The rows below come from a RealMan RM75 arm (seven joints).
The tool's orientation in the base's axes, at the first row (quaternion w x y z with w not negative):
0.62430, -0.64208, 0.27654, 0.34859
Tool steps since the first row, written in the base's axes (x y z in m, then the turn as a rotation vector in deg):
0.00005, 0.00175, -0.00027, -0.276, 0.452, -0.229
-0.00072, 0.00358, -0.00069, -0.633, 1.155, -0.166
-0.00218, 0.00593, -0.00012, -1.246, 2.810, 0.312
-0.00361, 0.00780, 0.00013, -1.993, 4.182, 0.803
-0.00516, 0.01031, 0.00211, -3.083, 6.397, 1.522
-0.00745, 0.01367, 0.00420, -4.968, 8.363, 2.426
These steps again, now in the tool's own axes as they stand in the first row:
0.00038, 0.00001, 0.00173, 0.051, 0.327, 0.473
0.00040, 0.00075, 0.00362, -0.158, 0.523, 1.210
-0.00075, 0.00140, 0.00612, -0.775, 0.605, 2.929
-0.00166, 0.00225, 0.00813, -1.505, 0.804, 4.381
-0.00396, 0.00210, 0.01083, -2.556, 1.078, 6.712
-0.00673, 0.00241, 0.01445, -4.254, 1.884, 8.880

